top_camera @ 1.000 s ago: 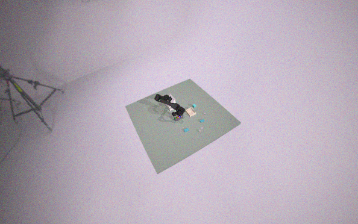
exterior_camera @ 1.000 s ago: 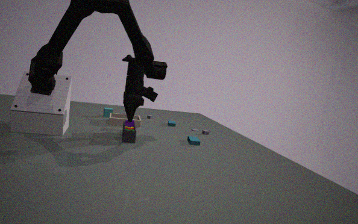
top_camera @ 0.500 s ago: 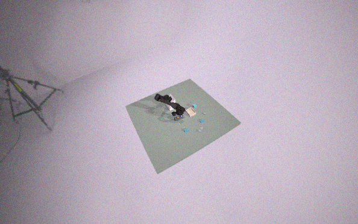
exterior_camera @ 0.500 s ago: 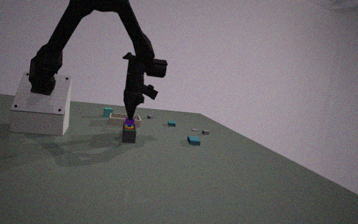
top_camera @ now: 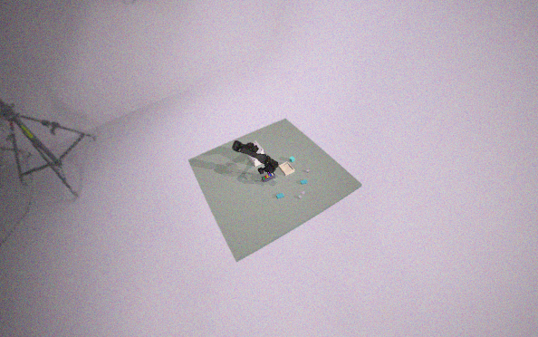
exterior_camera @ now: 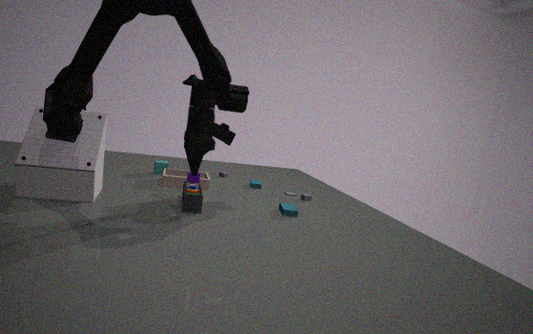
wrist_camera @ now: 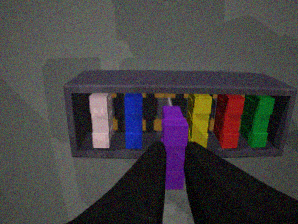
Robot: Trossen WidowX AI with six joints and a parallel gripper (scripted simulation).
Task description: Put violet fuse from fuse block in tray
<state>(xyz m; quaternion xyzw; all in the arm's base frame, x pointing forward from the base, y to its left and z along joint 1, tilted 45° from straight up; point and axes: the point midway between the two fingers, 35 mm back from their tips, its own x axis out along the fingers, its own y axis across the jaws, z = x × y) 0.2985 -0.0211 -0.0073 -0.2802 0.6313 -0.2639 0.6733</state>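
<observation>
Right now the yellow fuse is 20 mm to the right of my gripper tip and 40 mm below it. Round my gripper tip: white fuse 40 mm to the left, 40 mm below; blue fuse 20 mm to the left, 40 mm below; violet fuse 10 mm below.
</observation>
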